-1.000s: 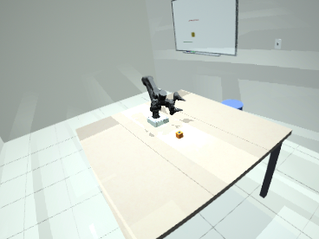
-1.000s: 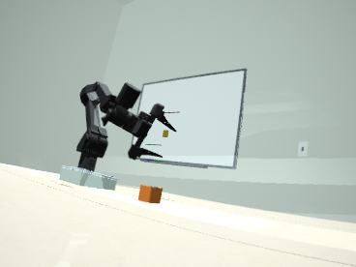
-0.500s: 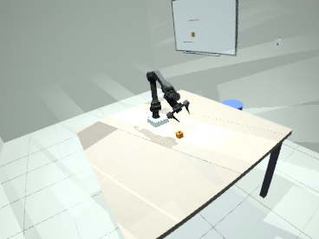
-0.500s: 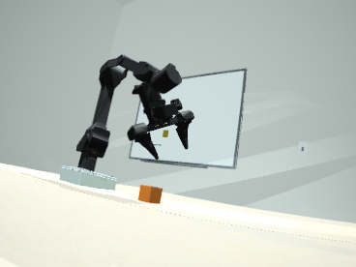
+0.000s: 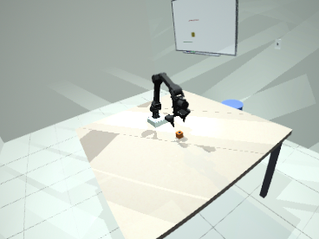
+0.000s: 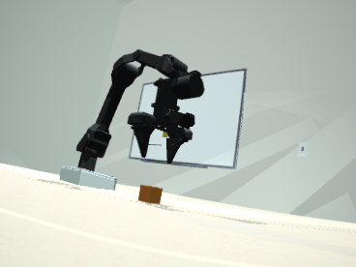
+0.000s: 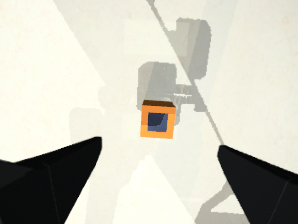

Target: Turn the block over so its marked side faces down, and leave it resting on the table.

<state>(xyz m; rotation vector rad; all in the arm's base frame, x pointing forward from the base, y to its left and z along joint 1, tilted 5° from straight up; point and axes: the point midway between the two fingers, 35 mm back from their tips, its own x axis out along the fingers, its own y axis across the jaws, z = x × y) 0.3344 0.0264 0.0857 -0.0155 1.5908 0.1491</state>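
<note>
My gripper tip is now 80 mm above the block.
</note>
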